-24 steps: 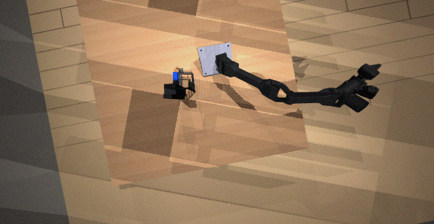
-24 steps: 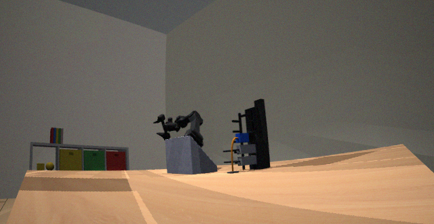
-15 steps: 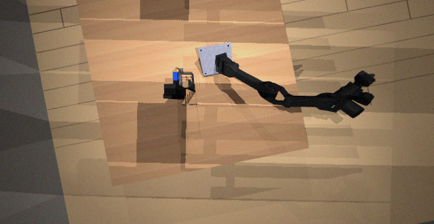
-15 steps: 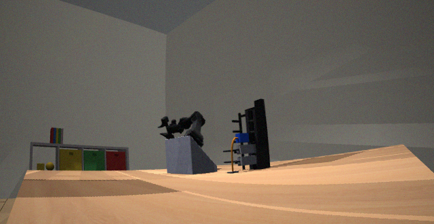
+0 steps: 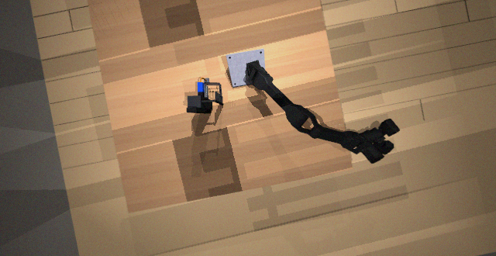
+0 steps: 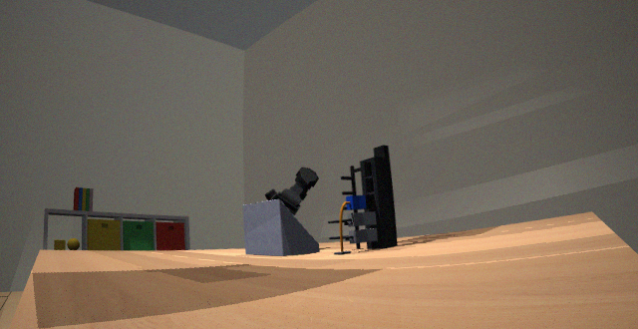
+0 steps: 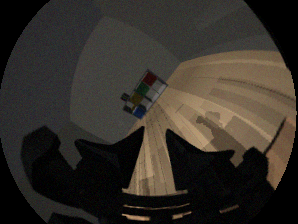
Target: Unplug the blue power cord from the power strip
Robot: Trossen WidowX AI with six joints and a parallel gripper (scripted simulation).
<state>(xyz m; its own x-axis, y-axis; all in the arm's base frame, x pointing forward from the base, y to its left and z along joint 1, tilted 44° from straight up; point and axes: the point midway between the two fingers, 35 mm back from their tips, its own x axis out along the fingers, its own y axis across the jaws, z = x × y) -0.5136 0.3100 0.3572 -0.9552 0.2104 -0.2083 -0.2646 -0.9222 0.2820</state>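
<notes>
Right now the blue plug is 82 cm ahead of my gripper tip, 42 cm to the right of it and 4 cm below it.
</notes>
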